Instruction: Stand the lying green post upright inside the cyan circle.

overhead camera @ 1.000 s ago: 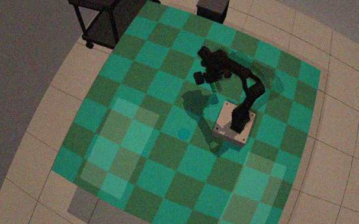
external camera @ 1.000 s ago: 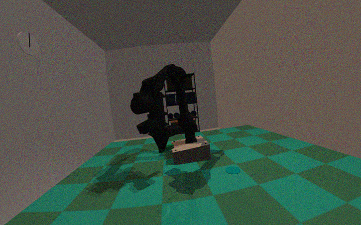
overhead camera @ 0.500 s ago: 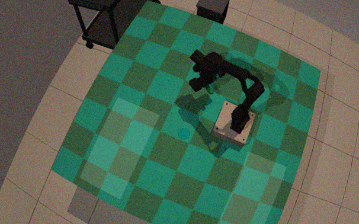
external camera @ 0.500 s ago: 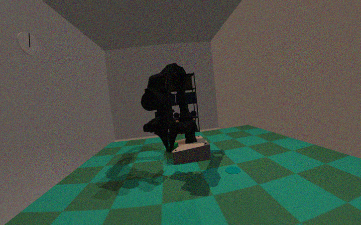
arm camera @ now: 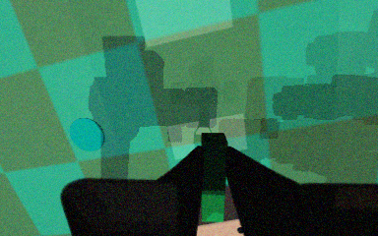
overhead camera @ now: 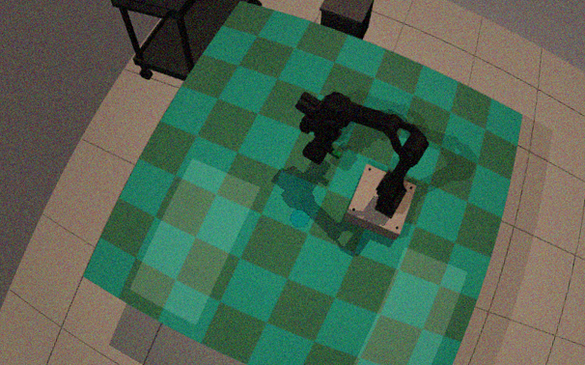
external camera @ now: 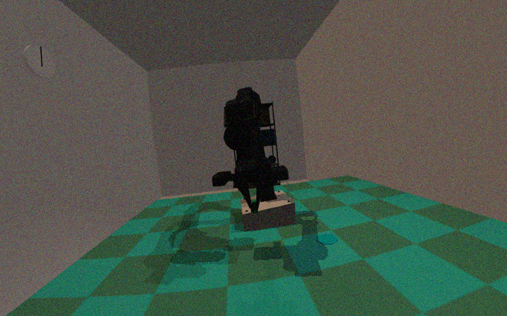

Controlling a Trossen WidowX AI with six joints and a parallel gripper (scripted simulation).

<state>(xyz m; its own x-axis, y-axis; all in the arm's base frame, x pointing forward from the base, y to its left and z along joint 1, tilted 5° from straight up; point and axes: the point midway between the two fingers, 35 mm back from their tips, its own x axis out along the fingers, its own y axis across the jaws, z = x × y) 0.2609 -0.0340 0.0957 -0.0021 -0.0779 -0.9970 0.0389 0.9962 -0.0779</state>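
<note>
The green post is 2 cm behind my gripper tip. Round my gripper tip: cyan circle 20 cm to the left, 13 cm below, 4 cm behind.
</note>
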